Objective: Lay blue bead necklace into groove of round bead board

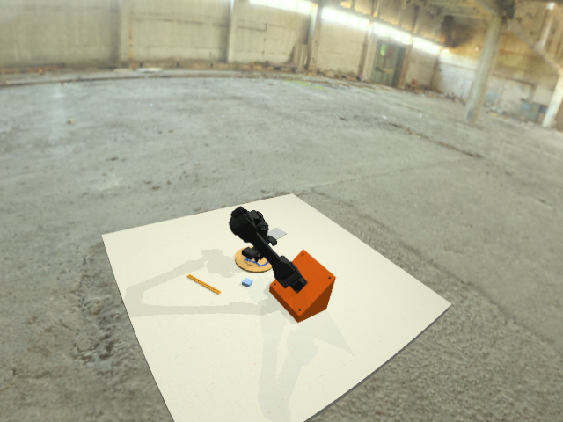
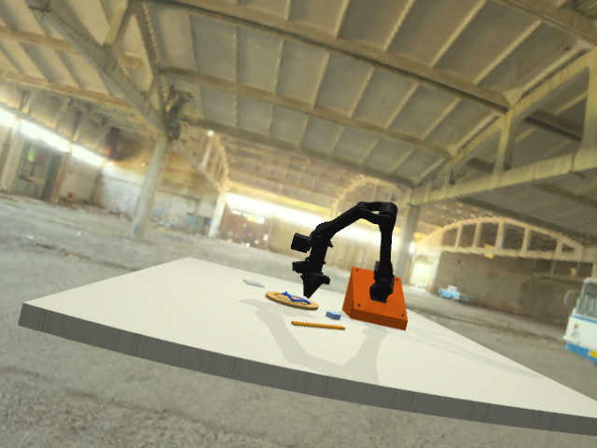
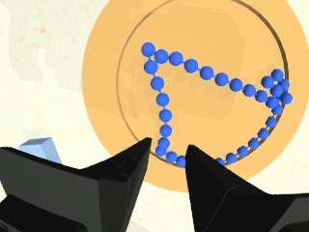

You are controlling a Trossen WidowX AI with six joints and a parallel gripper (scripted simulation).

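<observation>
Right now the round tan bead board is 50 mm ahead of my gripper tip, 20 mm below it and 10 mm to the right of it. Round my gripper tip: flat grey tile 240 mm to the right, 210 mm ahead, 30 mm below; then small light-blue block 110 mm to the left, 90 mm behind, 20 mm below.
</observation>
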